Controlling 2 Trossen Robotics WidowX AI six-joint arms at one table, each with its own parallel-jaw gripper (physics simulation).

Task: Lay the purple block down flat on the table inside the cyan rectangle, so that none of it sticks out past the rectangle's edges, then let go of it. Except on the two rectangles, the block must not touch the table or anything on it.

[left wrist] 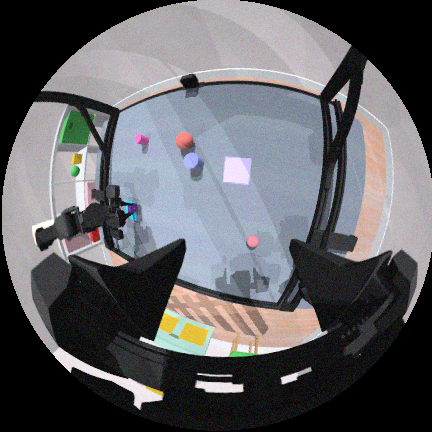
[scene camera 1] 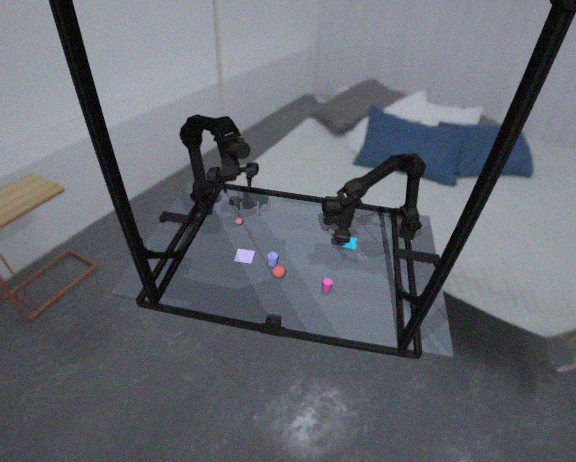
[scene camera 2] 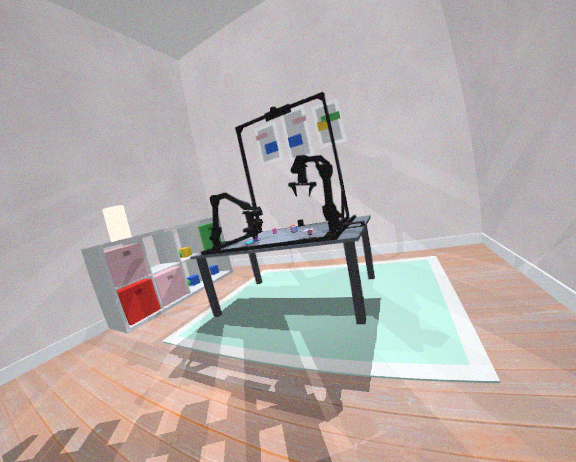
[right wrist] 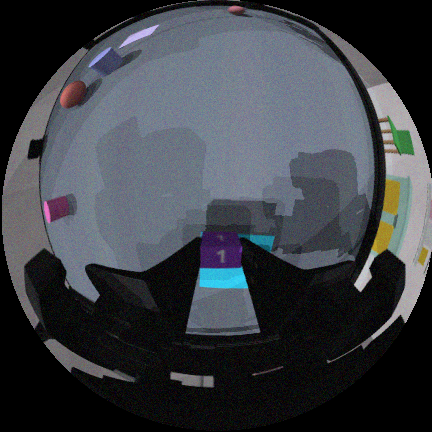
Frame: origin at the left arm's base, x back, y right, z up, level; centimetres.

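Seen in the pictures: left gripper, fingertip midpoint: (left wrist: 239,244) (scene camera 1: 237,191) (scene camera 2: 302,196); right gripper, fingertip midpoint: (left wrist: 132,207) (scene camera 2: 255,238) (right wrist: 220,241); left arm's base at its link origin: (scene camera 1: 203,208) (scene camera 2: 335,228); right arm's base at its link origin: (scene camera 1: 407,233) (scene camera 2: 217,246).
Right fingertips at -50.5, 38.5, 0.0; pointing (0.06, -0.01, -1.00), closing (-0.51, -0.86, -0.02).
Note:
Offsets run from my right fingertips to a thing's middle, as dx, dy, dz. "pt": to the spot under its first point.
The purple block @(-0.6, +0.4, -0.2) (scene camera 1: 341,244) (scene camera 2: 255,239) (left wrist: 132,208) (right wrist: 220,256) is between the fingertips of my right gripper (scene camera 1: 342,240) (scene camera 2: 255,234) (right wrist: 220,241), which is shut on it. It looks level, low over the cyan rectangle @(pt -5.7, +2.1, -1.8) (scene camera 1: 352,243) (scene camera 2: 251,242) (left wrist: 134,217) (right wrist: 223,278). In the right wrist view, cyan shows on the block's near side and to its right; the block's left side is close to the rectangle's left edge. Whether its underside touches is hidden. My left gripper (scene camera 2: 303,192) (left wrist: 239,244) is open and empty, high above the table.
A lilac rectangle @(pt +40.0, -4.7, -1.8) (scene camera 1: 244,256) (left wrist: 237,170), a blue cylinder @(+30.4, +2.0, +0.2) (scene camera 1: 272,259) (left wrist: 192,161) and a red ball @(+30.3, +9.1, +0.6) (scene camera 1: 279,271) (left wrist: 184,140) lie mid-table. A magenta cylinder @(+15.4, +20.7, +0.2) (scene camera 1: 327,285) (right wrist: 57,209) stands nearer the front in scene camera 1. A small pink ball @(+37.1, -24.6, -0.2) (scene camera 1: 239,221) (left wrist: 252,242) lies near the left arm.

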